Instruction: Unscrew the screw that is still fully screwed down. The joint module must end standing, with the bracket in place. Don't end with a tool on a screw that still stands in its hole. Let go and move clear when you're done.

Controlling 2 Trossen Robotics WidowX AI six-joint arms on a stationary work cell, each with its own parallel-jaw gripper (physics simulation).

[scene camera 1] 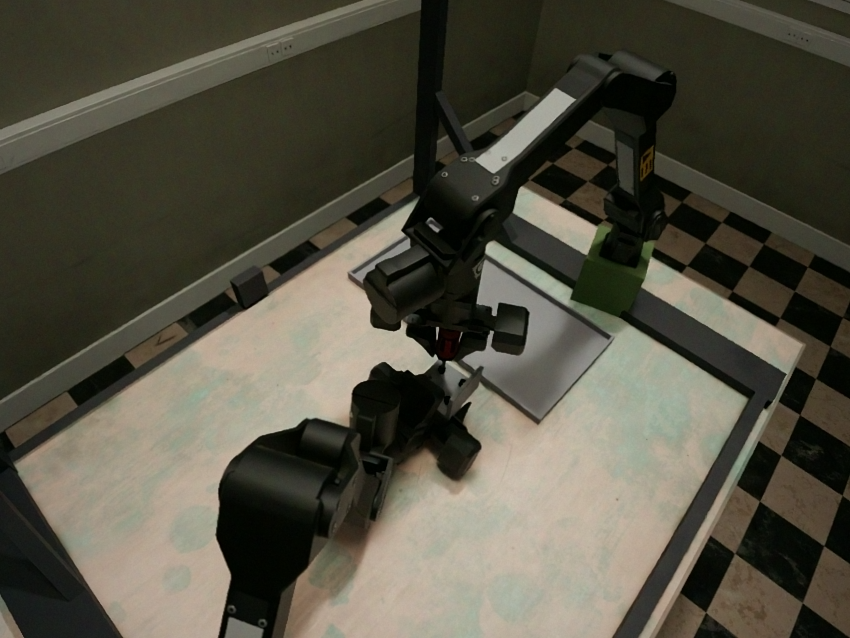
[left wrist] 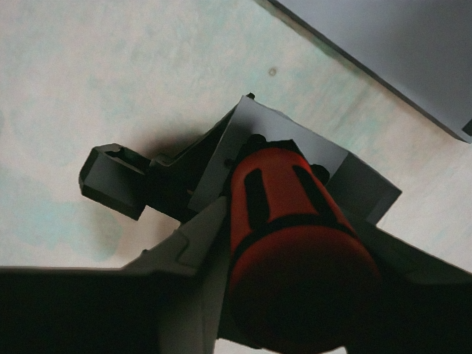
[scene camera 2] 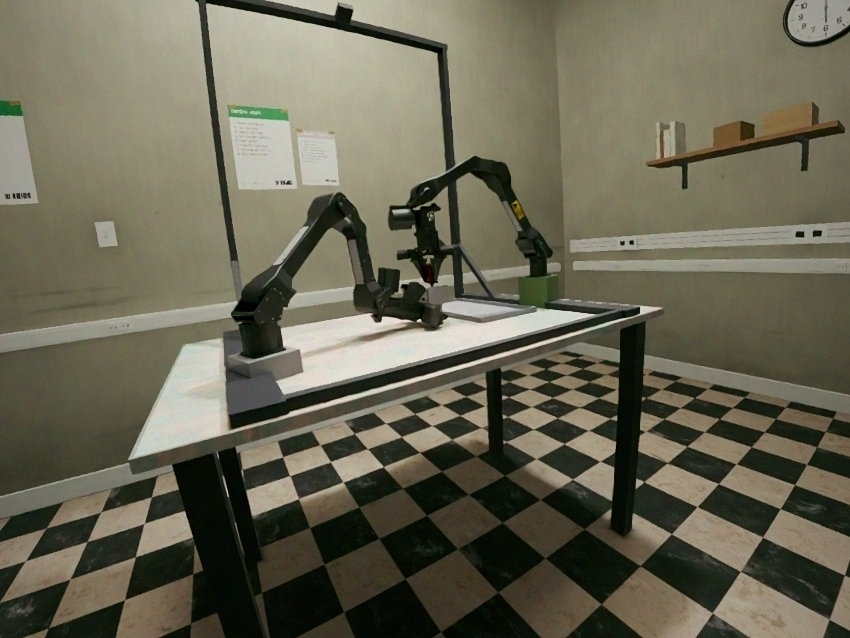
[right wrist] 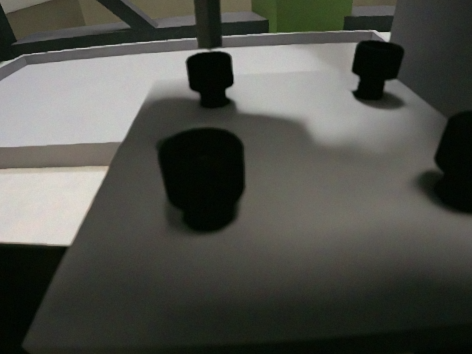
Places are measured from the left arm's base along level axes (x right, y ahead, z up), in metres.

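Pixels of known places: left gripper, fingertip midpoint: [scene camera 1: 445, 356] [left wrist: 270, 208] [scene camera 2: 430, 282]; right gripper, fingertip midpoint: [scene camera 1: 455, 391] [left wrist: 288, 117] [scene camera 2: 441, 315]; left arm's base, link origin: [scene camera 1: 620, 250] [scene camera 2: 538, 276]; right arm's base, link origin: [scene camera 2: 263, 352].
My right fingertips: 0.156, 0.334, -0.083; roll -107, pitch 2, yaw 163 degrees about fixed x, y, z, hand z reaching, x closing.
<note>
Ahead of a thing's pixels: the offset from my right fingertips to its top centre, as dx, dy, dz. "spot": to the spot under its first point. Level surfaces: height alone.
My left gripper [scene camera 1: 447, 348] [left wrist: 270, 208] is shut on the red screwdriver @[+0.020, +0.010, +0.157] [scene camera 1: 448, 339] [scene camera 2: 429, 272] [left wrist: 295, 250], which points down over the bracket. In the right wrist view its shaft @[spot: +0.022, +0.011, +0.066] [right wrist: 208, 22] ends at the top of the back left screw @[+0.022, +0.009, +0.059] [right wrist: 210, 75]. The front left screw @[+0.030, +0.044, +0.059] [right wrist: 202, 170], back right screw @[-0.013, +0.017, +0.059] [right wrist: 378, 62] and right edge screw @[spot: +0.000, +0.052, +0.056] [right wrist: 457, 157] show black heads on short necks above the plate. The grey bracket [scene camera 1: 472, 385] [left wrist: 280, 120] [right wrist: 300, 240] has an upright wall at one side. My right gripper [scene camera 1: 444, 414] is shut on the joint module, mostly hidden beneath the bracket.
A grey tray @[+0.036, -0.182, -0.002] [scene camera 1: 538, 414] [scene camera 2: 490, 317] [left wrist: 400, 60] [right wrist: 55, 152] lies close beyond the bracket. The left arm's green base block [scene camera 1: 607, 282] stands behind the tray. A dark frame runs around the table @[dz -0.018] [scene camera 1: 549, 515]. The two wrists are close together, one above the other.
</note>
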